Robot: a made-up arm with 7 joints.
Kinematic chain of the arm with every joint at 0, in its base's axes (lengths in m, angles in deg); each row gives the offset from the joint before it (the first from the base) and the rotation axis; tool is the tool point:
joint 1: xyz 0 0.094 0 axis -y
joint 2: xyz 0 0.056 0 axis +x
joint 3: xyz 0 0 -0.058 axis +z
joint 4: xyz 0 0 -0.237 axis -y
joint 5: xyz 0 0 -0.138 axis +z
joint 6: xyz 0 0 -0.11 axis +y
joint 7: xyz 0 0 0 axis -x
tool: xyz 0 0 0
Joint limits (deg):
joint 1: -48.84..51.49
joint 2: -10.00..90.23
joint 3: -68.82..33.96
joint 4: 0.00..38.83
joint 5: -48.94..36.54
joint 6: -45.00..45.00
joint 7: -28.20..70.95
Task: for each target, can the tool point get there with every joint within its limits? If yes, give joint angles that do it. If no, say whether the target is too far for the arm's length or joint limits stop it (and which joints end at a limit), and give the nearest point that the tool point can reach.
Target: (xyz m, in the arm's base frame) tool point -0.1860 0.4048 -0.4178
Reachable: yes | joints -33.17 41.06 -55.07 30.90 -11.10 32.59 11.47
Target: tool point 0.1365 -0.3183 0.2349
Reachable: no: joint limits stop it (at a limit: joint 1, joint 2, joint 4) | nearest point 0.4061 -0.0676 -0.2242 | short by 0.588 m
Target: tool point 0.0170 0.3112 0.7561
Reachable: no: too far | nearest point 0.0108 0.6378 0.1562 | short by 0.683 m
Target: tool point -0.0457 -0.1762 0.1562
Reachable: no: joint limits stop it (at a limit: joint 1, joint 2, joint 3, joint 4) | nearest point -0.3060 -0.0776 -0.3422 | short by 0.571 m
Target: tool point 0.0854 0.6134 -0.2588
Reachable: yes | joints 3.80 58.82 11.75 16.28 -21.86 -8.72 -13.14
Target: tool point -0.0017 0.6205 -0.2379
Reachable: yes | joints -22.27 73.09 -40.02 27.80 -35.92 5.79 6.86
